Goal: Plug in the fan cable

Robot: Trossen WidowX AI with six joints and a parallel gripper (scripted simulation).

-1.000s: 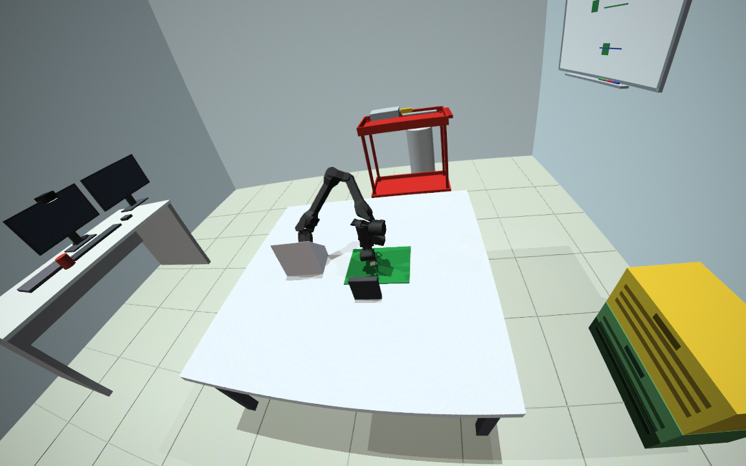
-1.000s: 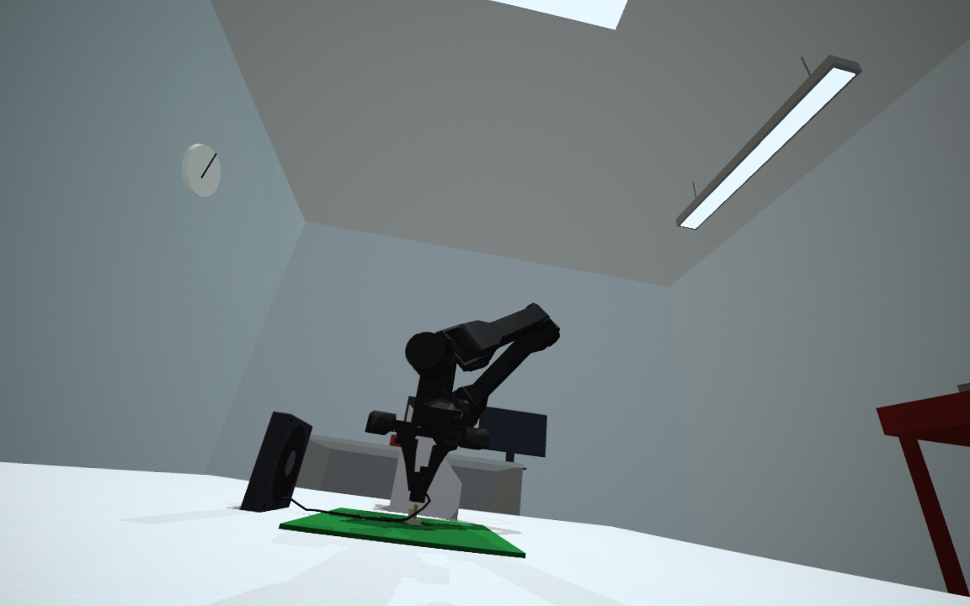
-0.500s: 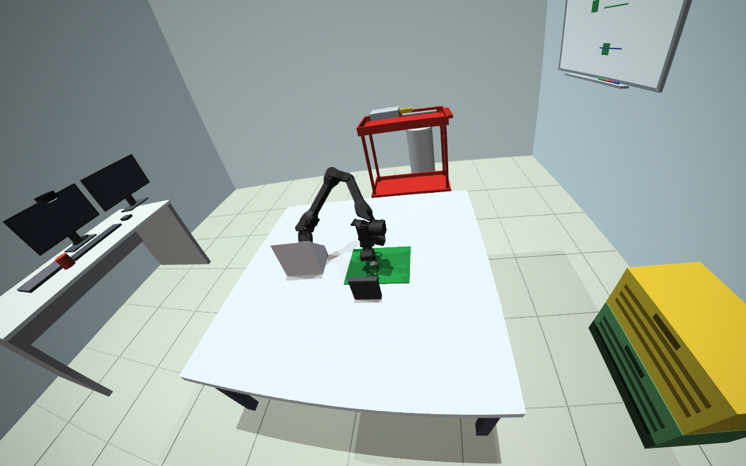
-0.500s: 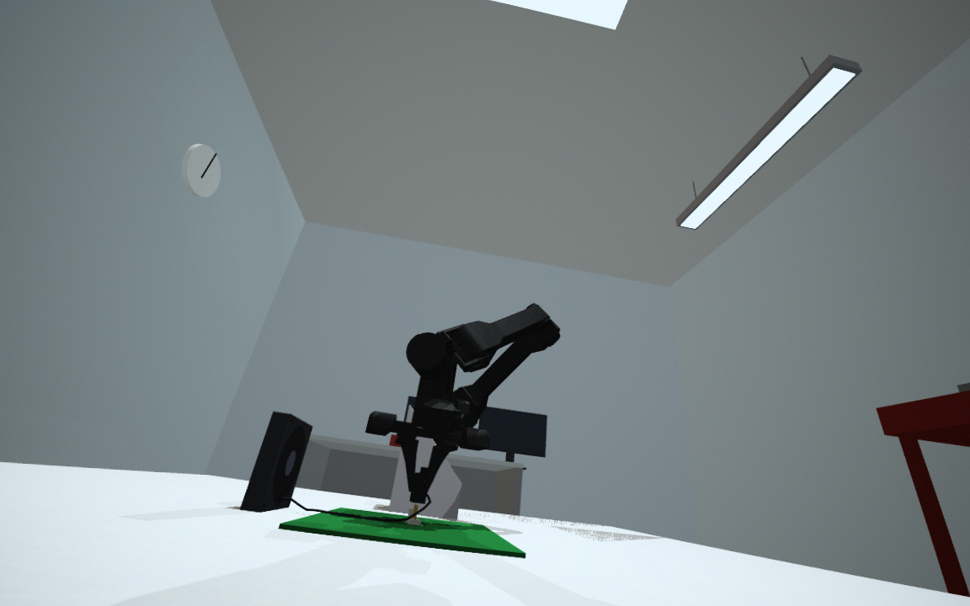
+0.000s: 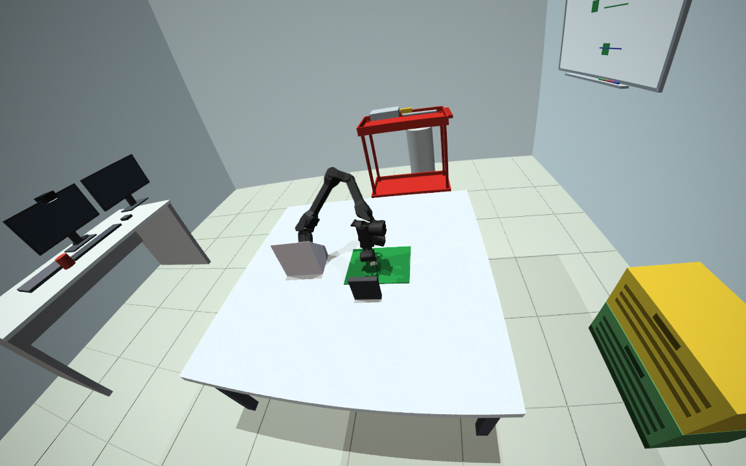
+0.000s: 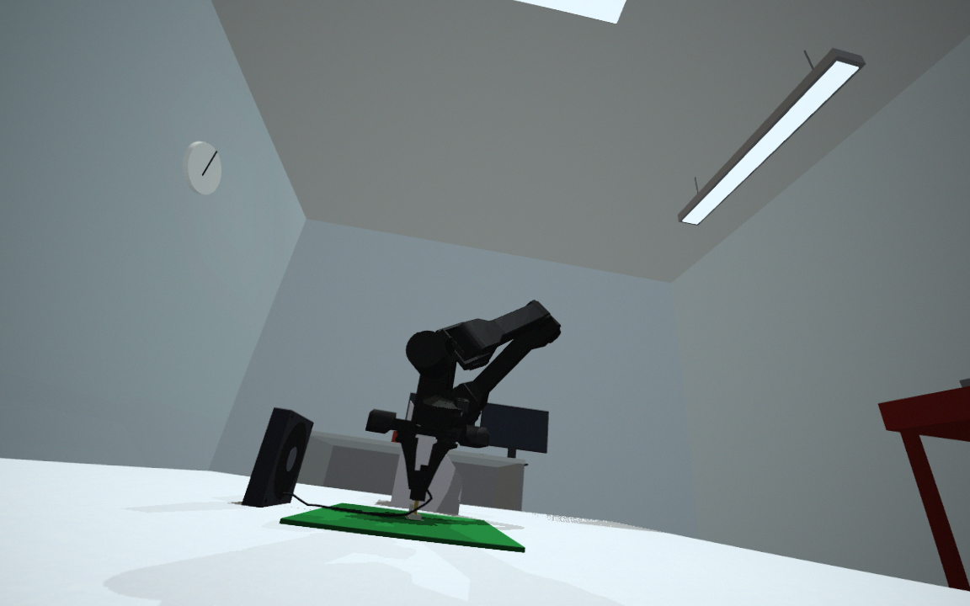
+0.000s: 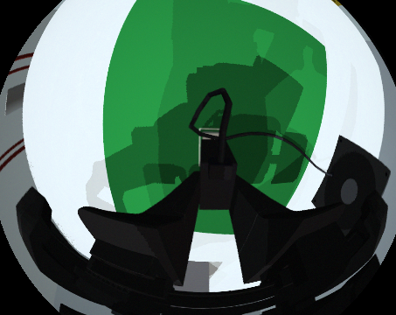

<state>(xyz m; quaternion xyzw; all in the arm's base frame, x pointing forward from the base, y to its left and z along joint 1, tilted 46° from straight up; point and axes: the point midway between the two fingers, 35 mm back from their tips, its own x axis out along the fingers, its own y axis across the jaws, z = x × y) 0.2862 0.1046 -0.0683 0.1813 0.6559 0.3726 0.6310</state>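
The black plug is 1 cm ahead of my gripper tip and 1 cm above it. Round my gripper tip: black fan (19 cm to the right, 2 cm ahead, 2 cm above); then green board (5 cm below, 3 cm ahead); then four-pin header (4 cm below, 1 cm ahead).
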